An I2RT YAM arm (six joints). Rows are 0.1 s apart.
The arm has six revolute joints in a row. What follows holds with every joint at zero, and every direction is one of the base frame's.
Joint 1 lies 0.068 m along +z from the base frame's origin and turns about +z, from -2.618 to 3.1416 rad.
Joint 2 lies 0.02 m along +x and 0.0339 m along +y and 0.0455 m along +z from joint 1 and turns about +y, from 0 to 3.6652 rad.
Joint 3 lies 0.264 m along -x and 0.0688 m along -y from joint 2 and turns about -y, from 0 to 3.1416 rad.
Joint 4 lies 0.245 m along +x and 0.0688 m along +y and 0.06 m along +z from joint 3 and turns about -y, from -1.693 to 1.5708 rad.
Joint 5 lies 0.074 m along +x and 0.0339 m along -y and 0.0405 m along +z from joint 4 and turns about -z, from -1.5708 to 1.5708 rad.
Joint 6 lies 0.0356 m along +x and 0.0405 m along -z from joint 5 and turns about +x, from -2.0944 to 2.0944 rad.
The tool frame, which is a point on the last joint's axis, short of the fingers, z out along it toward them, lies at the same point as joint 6; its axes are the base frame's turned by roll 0, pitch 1.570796 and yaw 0 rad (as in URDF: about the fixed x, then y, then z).
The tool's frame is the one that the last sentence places.
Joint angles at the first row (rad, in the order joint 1, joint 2, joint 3, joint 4, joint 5, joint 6):
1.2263, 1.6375, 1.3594, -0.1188, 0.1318, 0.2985
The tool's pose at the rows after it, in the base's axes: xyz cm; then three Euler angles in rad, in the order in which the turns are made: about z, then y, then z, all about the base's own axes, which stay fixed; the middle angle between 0 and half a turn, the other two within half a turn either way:
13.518 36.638 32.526 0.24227 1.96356 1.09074
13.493 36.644 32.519 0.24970 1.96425 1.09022
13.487 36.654 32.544 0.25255 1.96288 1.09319
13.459 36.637 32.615 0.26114 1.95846 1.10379
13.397 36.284 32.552 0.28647 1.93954 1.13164
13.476 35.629 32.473 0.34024 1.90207 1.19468
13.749 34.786 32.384 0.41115 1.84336 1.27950
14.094 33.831 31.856 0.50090 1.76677 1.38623
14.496 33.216 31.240 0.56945 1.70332 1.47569
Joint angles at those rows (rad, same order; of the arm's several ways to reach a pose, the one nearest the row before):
1.2289, 1.6375, 1.3597, -0.1184, 0.1276, 0.2955
1.2297, 1.6375, 1.3598, -0.1192, 0.1288, 0.3035
1.2297, 1.6375, 1.3602, -0.1181, 0.1261, 0.3050
1.2293, 1.6356, 1.3590, -0.1139, 0.1162, 0.3088
1.2251, 1.6192, 1.3312, -0.0822, 0.0872, 0.3202
1.2106, 1.5921, 1.2842, -0.0235, 0.0151, 0.3454
1.1858, 1.5616, 1.2258, 0.0620, -0.0902, 0.3859
1.1541, 1.5345, 1.1469, 0.1863, -0.2276, 0.4549
1.1259, 1.5273, 1.0886, 0.2977, -0.3466, 0.5213

